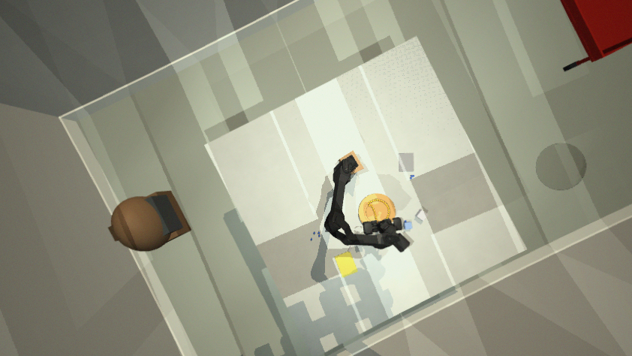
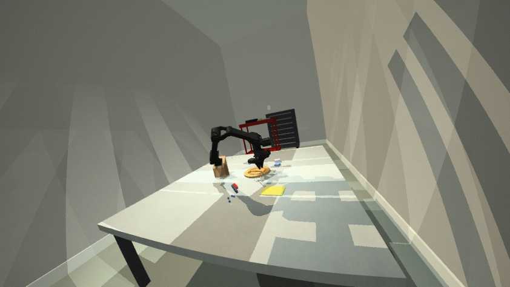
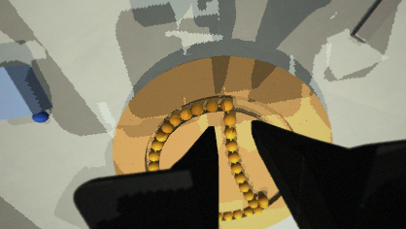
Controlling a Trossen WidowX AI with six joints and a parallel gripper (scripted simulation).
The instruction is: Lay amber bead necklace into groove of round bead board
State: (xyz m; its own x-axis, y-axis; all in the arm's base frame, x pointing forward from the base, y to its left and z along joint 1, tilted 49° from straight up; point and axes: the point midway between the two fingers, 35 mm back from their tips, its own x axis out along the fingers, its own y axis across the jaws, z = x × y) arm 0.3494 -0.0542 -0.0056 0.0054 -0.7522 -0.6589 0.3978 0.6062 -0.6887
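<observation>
Now: the round bead board 50 mm behind my gripper tip, 30 mm to the left of it and 30 mm below it. Also, from my gripper tip: light blue cube (140 mm to the left, 110 mm ahead, 30 mm below); red-handled tool (200 mm to the right, 130 mm behind, 30 mm below); white cube (230 mm to the left, 100 mm ahead, 30 mm below).
</observation>
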